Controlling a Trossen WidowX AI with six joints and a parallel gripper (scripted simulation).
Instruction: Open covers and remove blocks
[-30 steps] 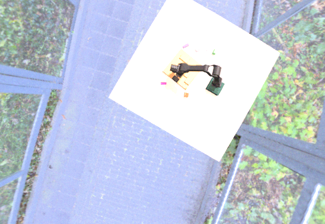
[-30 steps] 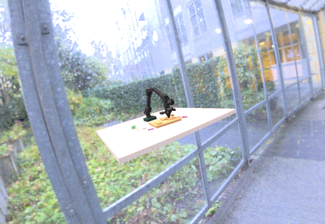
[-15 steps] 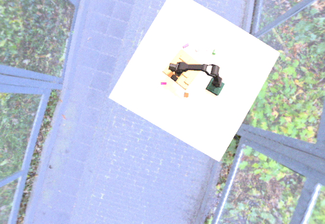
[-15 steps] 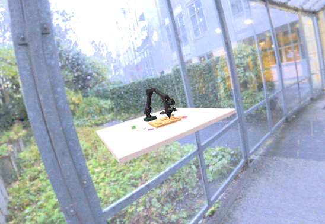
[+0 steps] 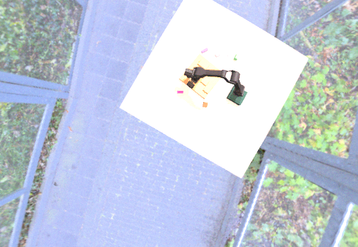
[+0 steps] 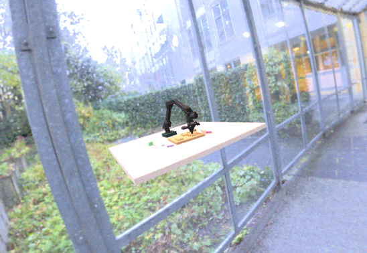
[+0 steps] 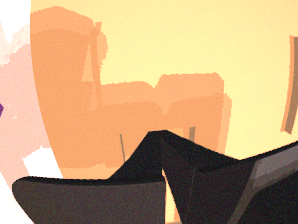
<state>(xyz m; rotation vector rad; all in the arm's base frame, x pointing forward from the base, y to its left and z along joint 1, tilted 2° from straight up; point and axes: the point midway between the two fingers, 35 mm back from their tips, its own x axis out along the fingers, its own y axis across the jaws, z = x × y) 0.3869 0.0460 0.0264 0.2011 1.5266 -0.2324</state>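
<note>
Right now my gripper tip is 6 cm to the left of the puzzle board, 6 cm past it and 1 cm above it. The rest, counted from my gripper tip: lilac block: 29 cm to the right, 2 cm below, 2 cm ahead; green block: 35 cm to the right, 27 cm behind, 1 cm below; pink block: 15 cm to the left, 8 cm ahead, 2 cm below.
</note>
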